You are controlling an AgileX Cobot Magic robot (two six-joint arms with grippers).
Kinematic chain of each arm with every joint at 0, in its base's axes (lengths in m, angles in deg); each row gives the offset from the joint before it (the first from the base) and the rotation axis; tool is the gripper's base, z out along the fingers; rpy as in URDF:
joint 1: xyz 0 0 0.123 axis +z
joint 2: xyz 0 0 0 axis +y
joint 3: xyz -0.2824 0 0.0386 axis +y
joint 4: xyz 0.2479 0 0.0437 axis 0.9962 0 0.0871
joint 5: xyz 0 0 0 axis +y
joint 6: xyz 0.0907 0 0.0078 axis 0.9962 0 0.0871
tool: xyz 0 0 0 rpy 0 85 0
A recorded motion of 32 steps. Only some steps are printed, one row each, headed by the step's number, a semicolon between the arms.
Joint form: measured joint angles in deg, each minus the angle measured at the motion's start. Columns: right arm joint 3, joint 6, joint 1, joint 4, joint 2, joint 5; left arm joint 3, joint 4, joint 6, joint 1, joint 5, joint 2.
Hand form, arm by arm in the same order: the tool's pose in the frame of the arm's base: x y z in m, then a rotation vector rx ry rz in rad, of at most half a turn. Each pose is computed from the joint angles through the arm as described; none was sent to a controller.
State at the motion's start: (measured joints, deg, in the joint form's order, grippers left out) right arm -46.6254 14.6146 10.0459 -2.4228 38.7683 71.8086; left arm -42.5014 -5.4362 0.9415 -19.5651 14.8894 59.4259
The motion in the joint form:
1: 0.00 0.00 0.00 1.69 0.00 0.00; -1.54 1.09 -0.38 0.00 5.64 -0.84
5: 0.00 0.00 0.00 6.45 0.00 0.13; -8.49 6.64 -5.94 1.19 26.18 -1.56
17: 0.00 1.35 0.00 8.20 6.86 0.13; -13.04 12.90 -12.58 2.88 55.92 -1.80
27: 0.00 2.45 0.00 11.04 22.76 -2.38; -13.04 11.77 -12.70 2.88 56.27 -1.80
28: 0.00 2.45 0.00 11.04 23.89 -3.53; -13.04 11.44 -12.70 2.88 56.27 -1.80
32: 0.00 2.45 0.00 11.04 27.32 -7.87; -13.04 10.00 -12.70 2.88 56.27 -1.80
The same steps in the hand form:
1: 0.0892 0.0147 0.3291 0.1031 2.6040 0.1377; 0.2022 -0.0744 0.3185 0.3101 2.0831 -0.2705
5: 0.0878 0.0217 0.3291 0.1087 2.6166 0.2479; 0.1906 -0.0620 0.3343 0.2824 2.3099 -0.1816
17: 0.1109 0.0285 0.3171 0.1565 2.7386 0.2686; 0.1611 -0.0366 0.3332 0.1462 2.7320 0.0438
27: 0.1622 0.0417 0.2796 0.2417 2.9726 0.2769; 0.1601 -0.0381 0.3328 0.1395 2.7432 0.0189
28: 0.1670 0.0425 0.2766 0.2460 2.9718 0.2757; 0.1600 -0.0385 0.3327 0.1384 2.7447 0.0112
32: 0.1825 0.0448 0.2671 0.2591 2.9545 0.2753; 0.1594 -0.0406 0.3325 0.1338 2.7509 -0.0227

